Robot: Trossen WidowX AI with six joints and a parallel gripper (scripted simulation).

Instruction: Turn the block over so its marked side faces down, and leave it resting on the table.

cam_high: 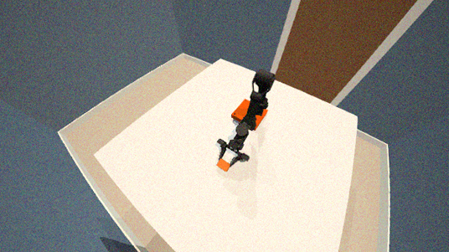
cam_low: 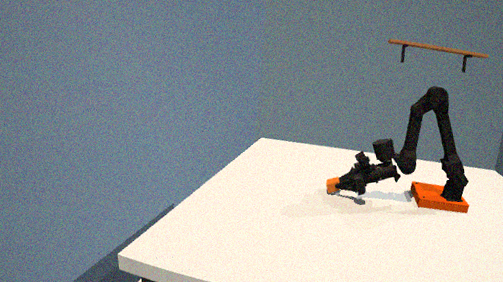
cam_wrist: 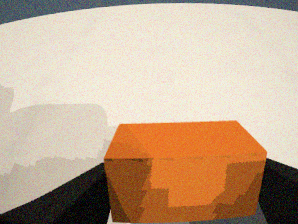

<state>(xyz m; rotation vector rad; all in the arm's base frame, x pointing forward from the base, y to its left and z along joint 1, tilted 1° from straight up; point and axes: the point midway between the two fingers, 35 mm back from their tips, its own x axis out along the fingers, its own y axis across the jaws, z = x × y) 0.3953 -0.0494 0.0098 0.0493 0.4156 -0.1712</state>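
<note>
Now: the orange block 1 cm below my gripper tip.
</note>
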